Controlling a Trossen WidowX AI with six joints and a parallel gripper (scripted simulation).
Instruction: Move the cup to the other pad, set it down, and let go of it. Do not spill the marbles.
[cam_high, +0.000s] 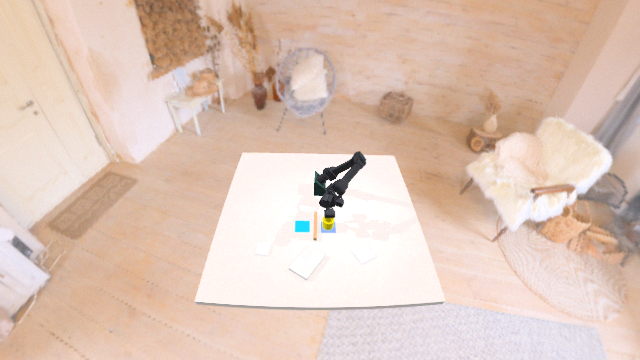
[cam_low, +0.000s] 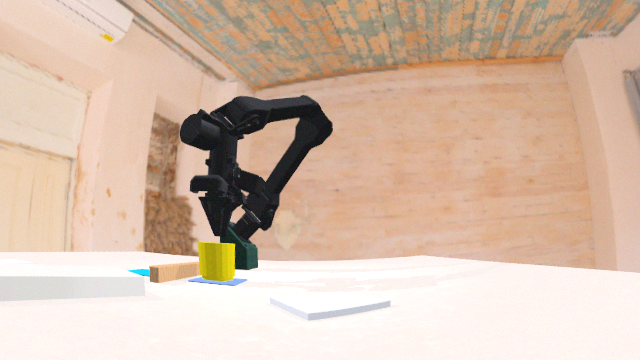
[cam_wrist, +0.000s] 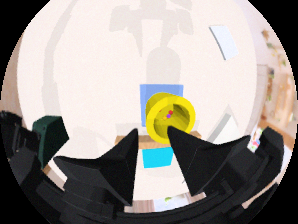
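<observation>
Right now the yellow cup is 50 mm below my gripper tip and 20 mm ahead of it. From my gripper tip the other things lie so: cyan pad: 150 mm to the right, 90 mm below, 50 mm ahead; then wooden bar: 80 mm below, 70 mm to the right, 40 mm ahead.
</observation>
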